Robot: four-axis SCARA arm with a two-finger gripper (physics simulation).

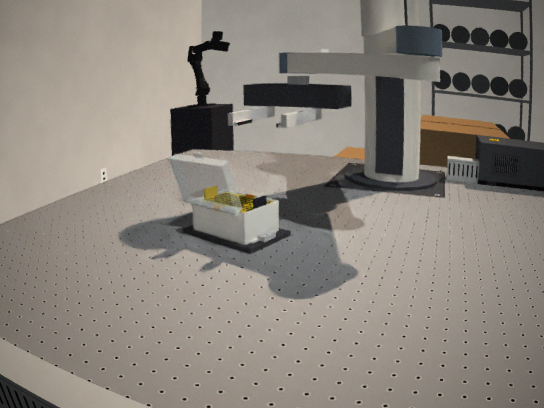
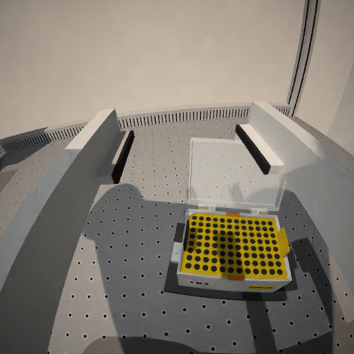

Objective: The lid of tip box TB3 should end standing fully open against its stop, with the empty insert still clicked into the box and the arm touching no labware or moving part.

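Places are measured from the arm's base along level axes (x ahead, y left, z up), in metres.
Pixels of known places: gripper, between the fingertips: [image 1: 256, 120]; arm's base, origin of its link: [image 1: 391, 182].
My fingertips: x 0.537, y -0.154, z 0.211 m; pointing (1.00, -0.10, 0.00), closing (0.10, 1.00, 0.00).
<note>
For each thing: its top centre in the pictures, then the offset to it from my fingertips. "pt": a spot on its surface instead. Level surfaces: height alone.
- Tip box TB3, centre of its top: [image 1: 234, 197] 0.022 m back, 0.052 m right, 0.133 m down
- dark base plate, a spot on its surface: [image 1: 251, 248] pt 0.046 m ahead, 0.008 m left, 0.191 m down
- yellow insert, centre of its top: [image 1: 233, 192] 0.022 m back, 0.052 m right, 0.124 m down
- dark instrument case, a spot on its surface: [image 1: 510, 165] pt 0.571 m back, 0.497 m left, 0.137 m down
- white slotted rack, a spot on its surface: [image 1: 462, 160] pt 0.582 m back, 0.353 m left, 0.140 m down
- perforated table, height of its surface: 0.199 m down
Tip box TB3 [image 1: 219, 223] [image 2: 220, 285] stands upright on a dark base plate [image 1: 251, 248] [image 2: 225, 295]. Its clear lid [image 1: 200, 175] [image 2: 232, 175] stands up from the hinge side, leaning back past upright; whether it meets its stop cannot be told. The yellow insert [image 1: 231, 201] [image 2: 250, 247] sits level in the box, its holes empty, with orange clips at two opposite edges. My gripper [image 1: 261, 123] [image 2: 184, 117] is shut with nothing between its fingers, which stand well apart at their closed setting. It hangs above and apart from the box and lid.
The arm's column [image 1: 392, 125] stands at the back right, beside a dark instrument case [image 1: 510, 165] and a white slotted rack [image 1: 462, 160]. A small black arm [image 1: 200, 75] stands on a black pedestal [image 1: 200, 130] at the back left. The perforated table [image 1: 375, 310] [image 2: 105, 280] surrounds the box.
</note>
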